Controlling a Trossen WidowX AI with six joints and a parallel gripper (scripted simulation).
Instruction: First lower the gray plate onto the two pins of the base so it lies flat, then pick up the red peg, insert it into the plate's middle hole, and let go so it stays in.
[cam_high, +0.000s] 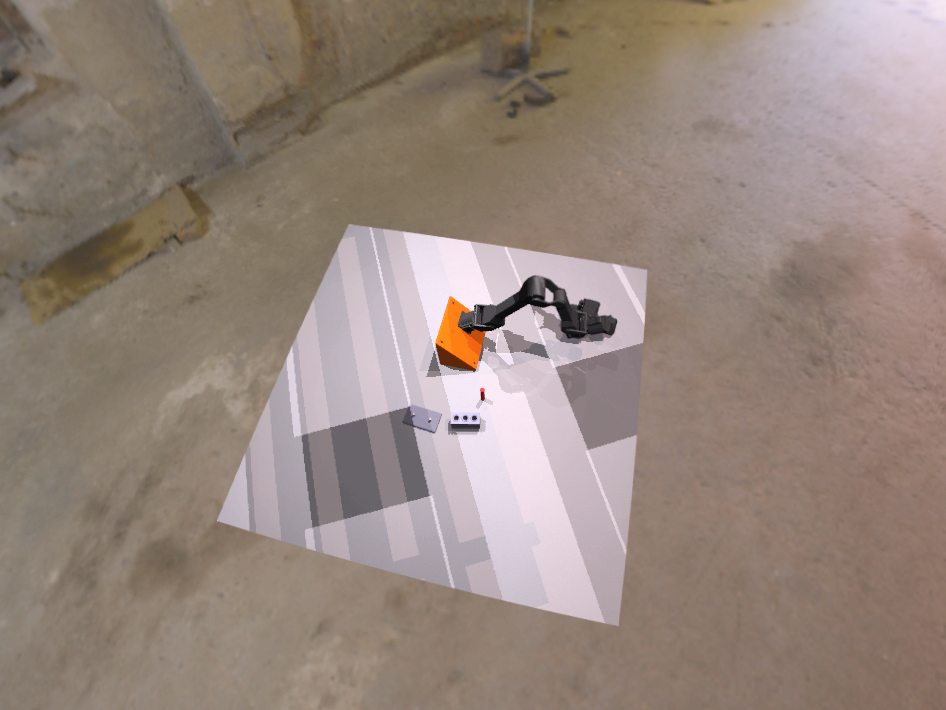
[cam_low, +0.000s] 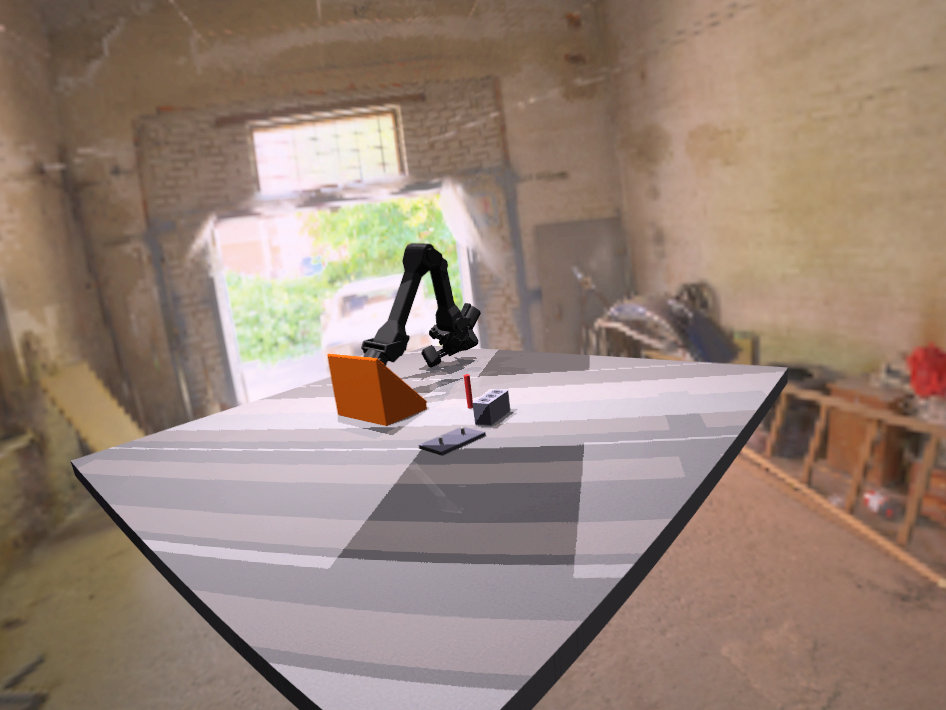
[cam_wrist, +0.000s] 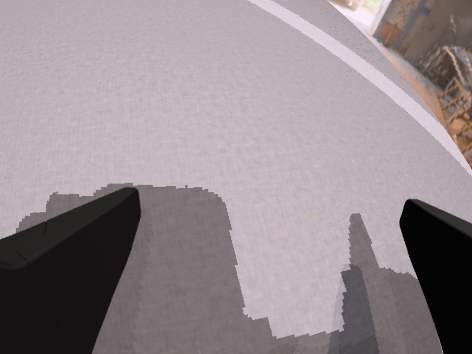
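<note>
My gripper tip is now 54 cm short of the gray plate, 39 cm to the left of it and 2 cm below it. Also, from my gripper tip: red peg (44 cm ahead, 35 cm to the right, 2 cm above); base (56 cm ahead, 54 cm to the right, 1 cm below).
</note>
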